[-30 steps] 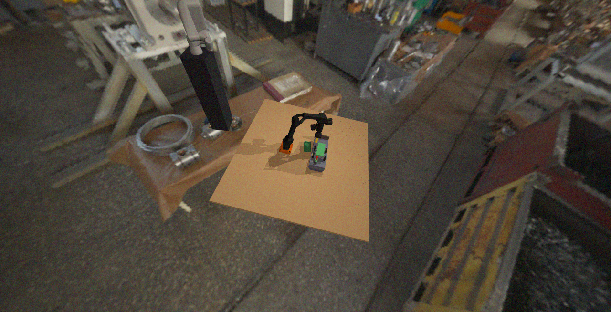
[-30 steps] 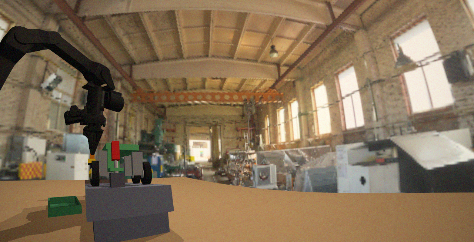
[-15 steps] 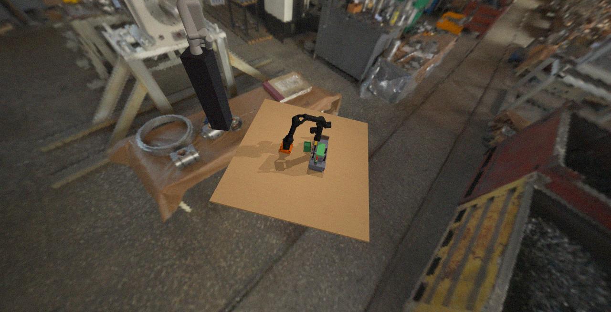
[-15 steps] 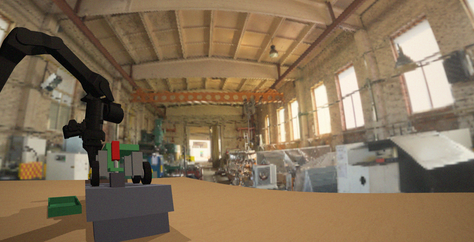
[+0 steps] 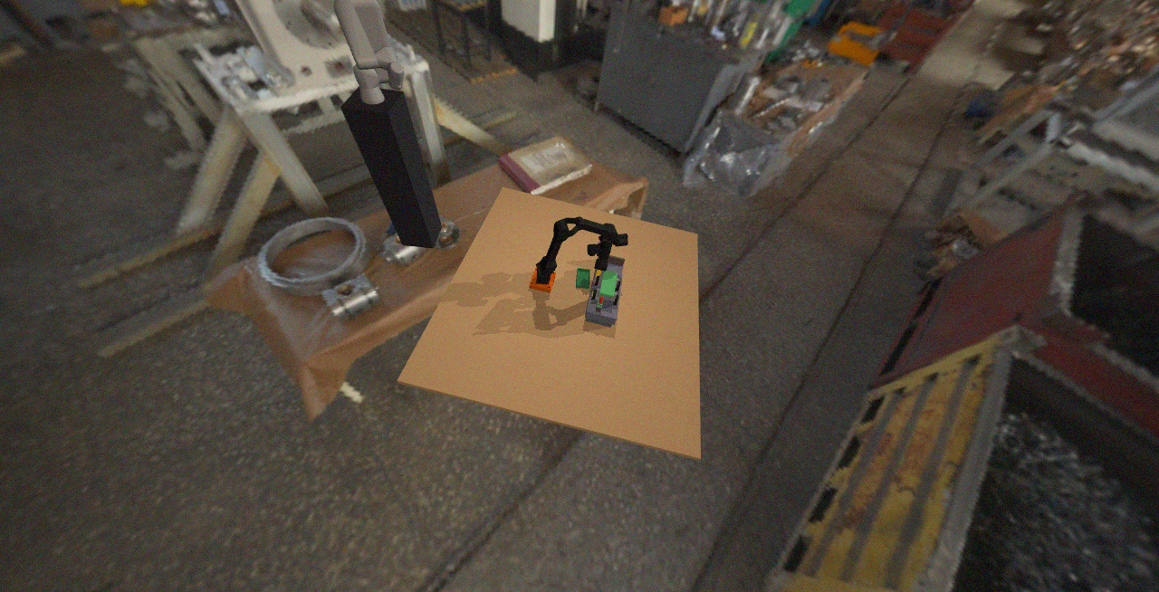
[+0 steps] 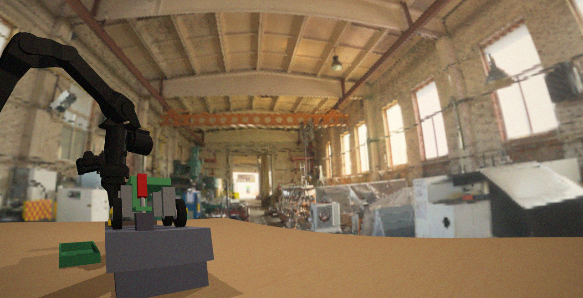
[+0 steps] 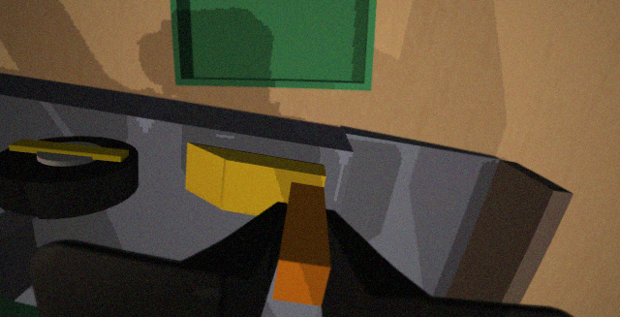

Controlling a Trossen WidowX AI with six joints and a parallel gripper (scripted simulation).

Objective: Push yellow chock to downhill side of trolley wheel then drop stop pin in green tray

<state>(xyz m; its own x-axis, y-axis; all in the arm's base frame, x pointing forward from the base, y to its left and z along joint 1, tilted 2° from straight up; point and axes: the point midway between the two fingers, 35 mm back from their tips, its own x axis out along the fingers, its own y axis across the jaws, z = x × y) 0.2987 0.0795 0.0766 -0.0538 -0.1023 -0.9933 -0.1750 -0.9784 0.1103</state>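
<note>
The stop pin is 25 cm to the right of my gripper tip, 5 cm above it and 1 cm behind it. From my gripper tip the other things lie so: brown end wall: 11 cm to the left, 8 cm ahead, 6 cm below; yellow chock: 2 cm to the right, 1 cm below; green tray: 9 cm below, 8 cm behind, 3 cm to the right.
</note>
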